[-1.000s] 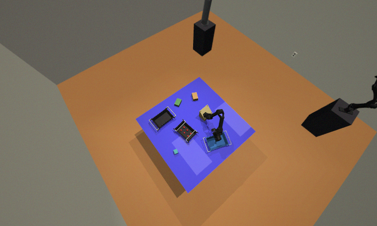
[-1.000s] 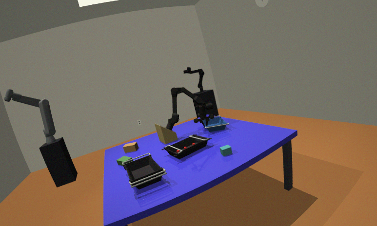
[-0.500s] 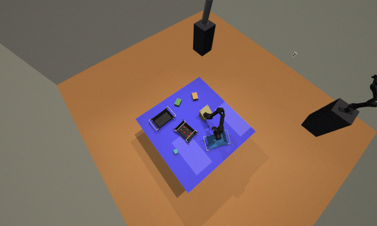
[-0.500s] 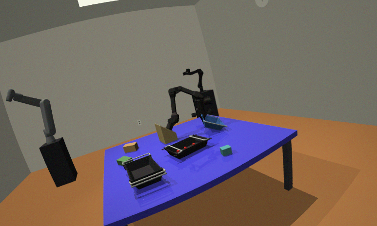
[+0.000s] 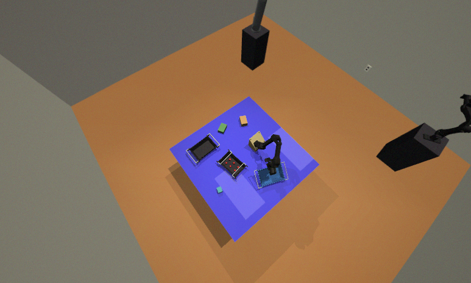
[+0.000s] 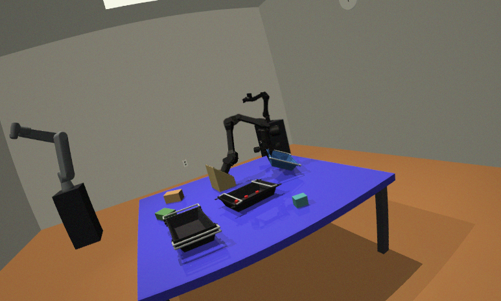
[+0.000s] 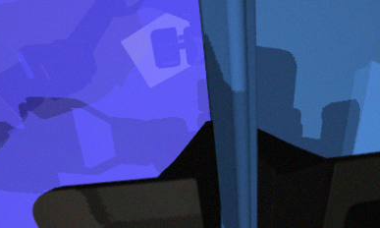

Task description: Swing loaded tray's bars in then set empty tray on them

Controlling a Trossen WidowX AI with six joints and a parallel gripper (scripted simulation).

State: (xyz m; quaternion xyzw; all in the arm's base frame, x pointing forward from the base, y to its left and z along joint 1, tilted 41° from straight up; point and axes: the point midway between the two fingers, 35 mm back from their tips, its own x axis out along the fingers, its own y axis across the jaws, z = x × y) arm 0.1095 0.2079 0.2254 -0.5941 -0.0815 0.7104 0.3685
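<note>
Right now the blue tray is 40 mm ahead of my gripper tip, 80 mm to the left of it and 10 mm below it. From my gripper tip the other things lie so: teal block: 560 mm ahead, 200 mm to the right, 80 mm below; then orange block: 240 mm behind, 670 mm to the right, 70 mm below; then green block: 30 mm ahead, 770 mm to the right, 80 mm below.
</note>
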